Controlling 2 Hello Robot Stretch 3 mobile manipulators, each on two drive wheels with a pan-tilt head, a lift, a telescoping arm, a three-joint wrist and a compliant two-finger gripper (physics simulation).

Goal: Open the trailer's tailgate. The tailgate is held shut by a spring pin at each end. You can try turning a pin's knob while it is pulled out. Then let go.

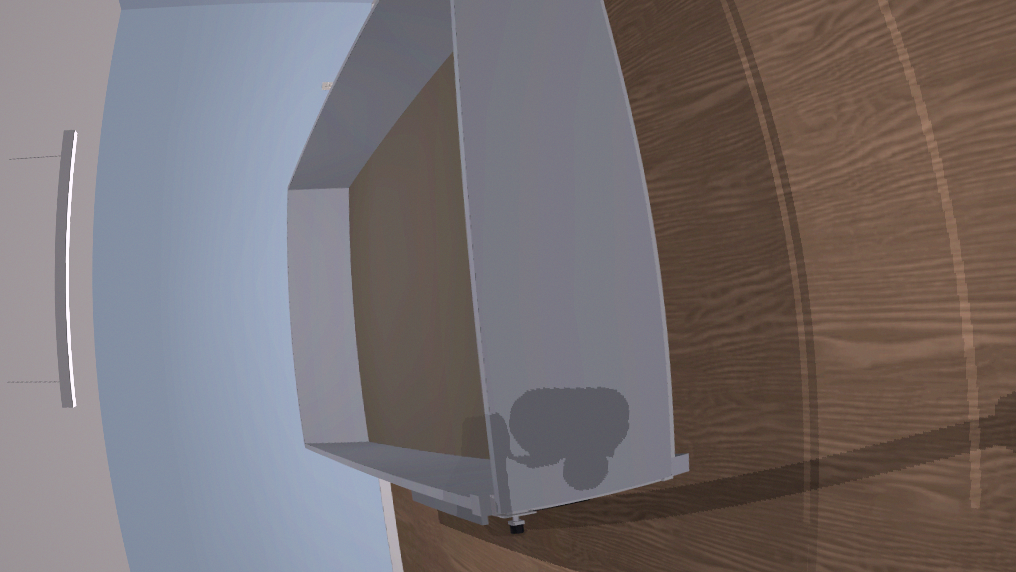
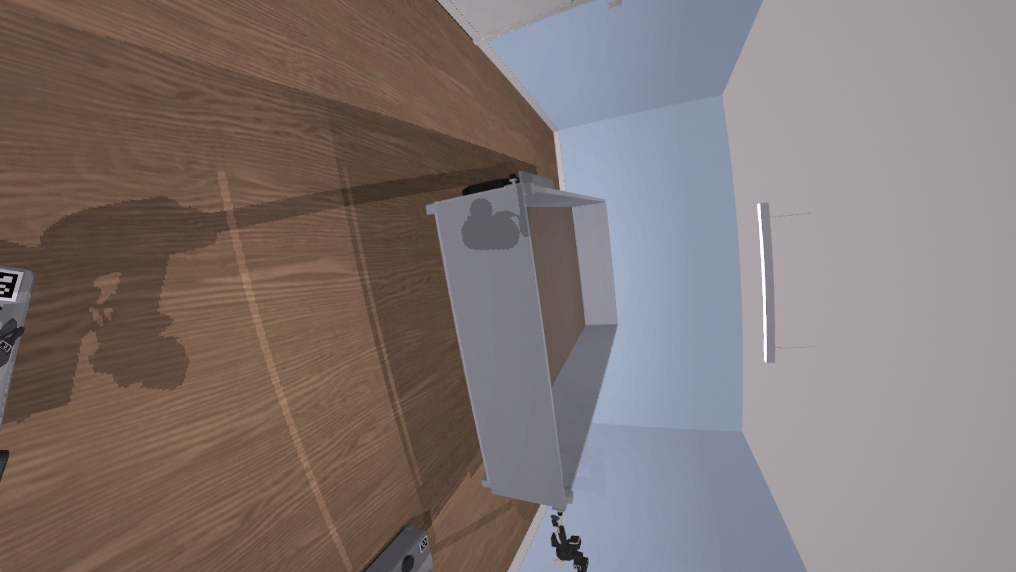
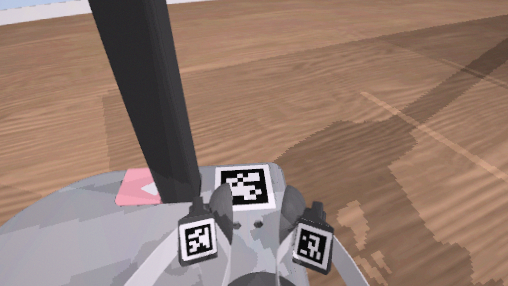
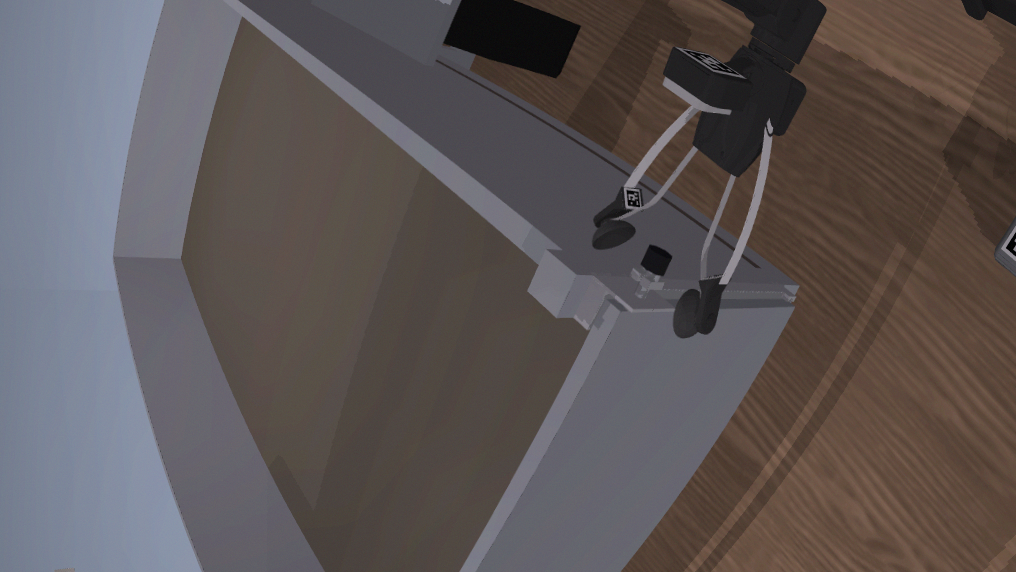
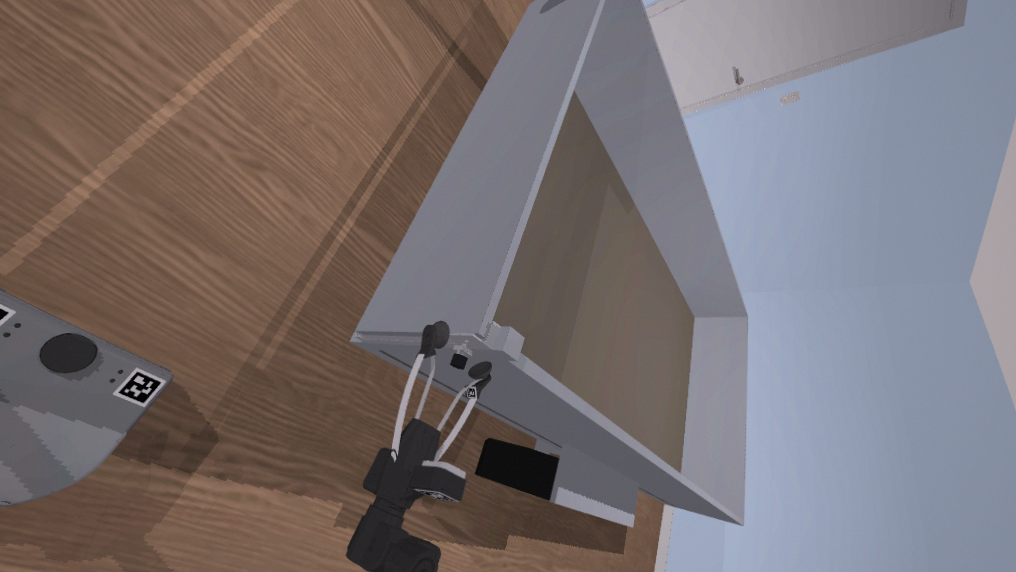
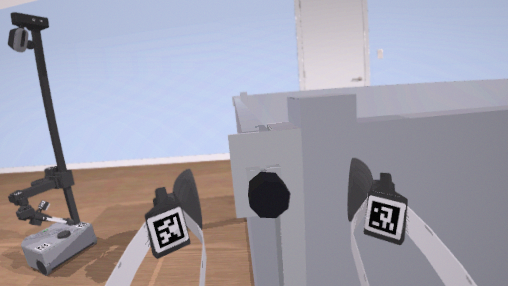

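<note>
The grey tailgate point(image 1: 568, 270) point(image 2: 490, 319) point(image 4: 675, 405) point(image 5: 462, 184) stands upright along the trailer's near side. One end's pin has a black knob point(image 4: 655, 260) point(image 5: 458, 361) point(image 6: 269, 195) on a pale plate. The r2 gripper point(image 4: 650, 273) point(image 5: 460, 352) point(image 6: 274, 195) is open, its fingertips spread on either side of this knob without touching it. The other end's pin knob point(image 1: 516, 527) point(image 2: 513, 177) sticks out at the far corner, with no gripper near it. The r1 gripper point(image 3: 258, 202) is open, empty, above its own base, away from the trailer.
A black wheel point(image 4: 511, 36) point(image 5: 517, 467) sits beside the trailer under a grey fender point(image 5: 597, 476). The r1 base point(image 3: 150, 240) point(image 6: 57, 245) stands on the wooden floor, its mast point(image 6: 49, 105) rising above. The r2 base point(image 2: 405, 550) point(image 5: 63, 419) is near the trailer's corner. A door point(image 6: 332, 45) is in the wall.
</note>
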